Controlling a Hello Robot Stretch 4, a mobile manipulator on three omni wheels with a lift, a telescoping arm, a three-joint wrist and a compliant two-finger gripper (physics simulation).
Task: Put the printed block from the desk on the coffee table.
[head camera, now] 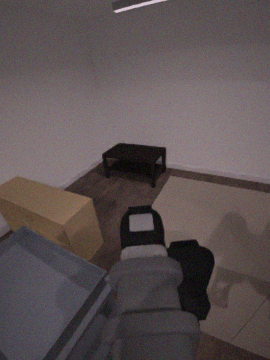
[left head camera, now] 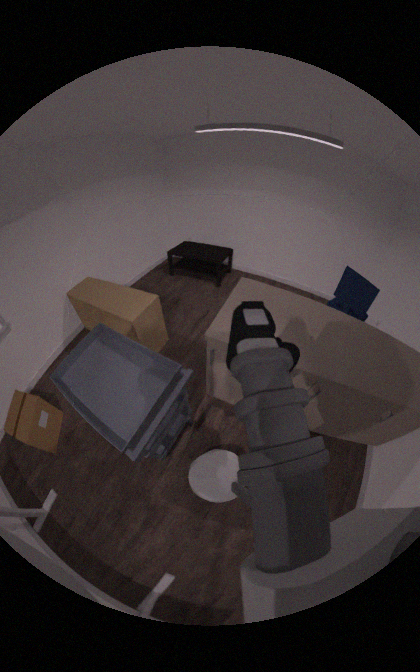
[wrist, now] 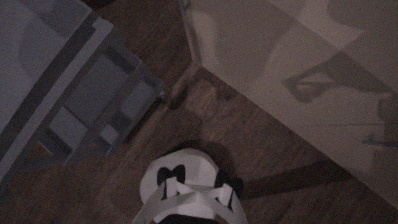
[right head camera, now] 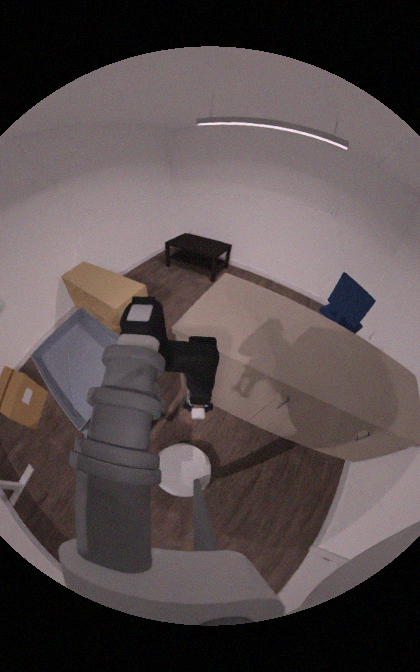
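Pixels of known places: gripper, fingertip midpoint: [wrist: 200, 178]; robot's base, link origin: [wrist: 185, 183].
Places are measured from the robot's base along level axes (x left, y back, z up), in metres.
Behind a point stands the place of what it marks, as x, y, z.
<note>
The coffee table [head camera: 134, 151] @[0.002, -2.807, 0.423] [left head camera: 201, 250] [right head camera: 198, 244] is low and black, with a lower shelf, near the far wall. My gripper [right head camera: 198, 407] [wrist: 200, 178] @[-0.087, -0.266, 0.937] points down, far short of the table. Its dark fingertips stand apart with a small white block [right head camera: 198, 413] between them, so it appears shut on the printed block. In the wrist view the block is hard to tell from my white base behind it. The fingertips are hidden behind the wrist and arm in the head view and left head view.
A grey trolley [head camera: 35, 290] @[0.488, -0.482, 0.766] [left head camera: 120, 385] [right head camera: 75, 365] stands close on the left, with a tan cabinet [head camera: 45, 200] @[0.872, -1.419, 0.582] [left head camera: 115, 300] behind it. A long beige cabinet [head camera: 225, 210] [left head camera: 350, 345] [right head camera: 280, 320] stands close on the right. A cardboard box [left head camera: 32, 420] is far left. A blue chair [left head camera: 356, 292] is beyond the beige cabinet.
</note>
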